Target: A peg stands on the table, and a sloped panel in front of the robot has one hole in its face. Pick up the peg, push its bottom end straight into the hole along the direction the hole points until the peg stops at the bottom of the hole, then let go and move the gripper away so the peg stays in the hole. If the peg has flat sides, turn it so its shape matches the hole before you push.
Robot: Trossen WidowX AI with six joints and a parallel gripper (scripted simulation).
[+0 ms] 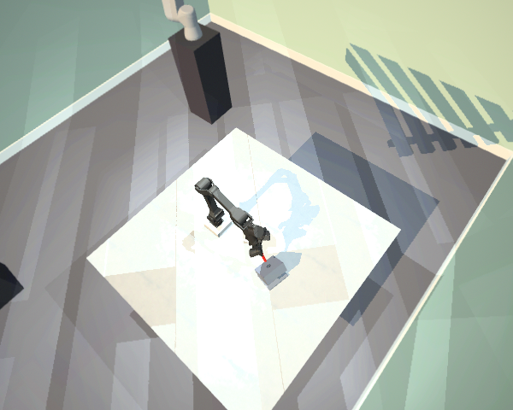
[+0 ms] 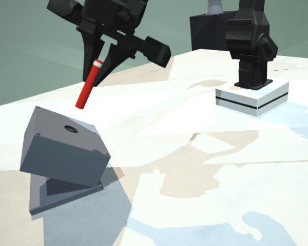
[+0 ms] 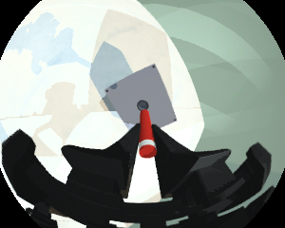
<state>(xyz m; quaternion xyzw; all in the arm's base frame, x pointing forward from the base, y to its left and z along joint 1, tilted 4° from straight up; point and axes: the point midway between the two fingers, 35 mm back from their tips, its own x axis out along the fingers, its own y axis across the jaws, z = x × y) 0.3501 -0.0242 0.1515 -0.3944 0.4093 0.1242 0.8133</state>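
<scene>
Right now the grey panel is 9 cm below my gripper tip, 6 cm ahead of it and 1 cm to the right of it. Also, from my gripper tip: red round peg (1 cm behind, 1 cm above).
</scene>
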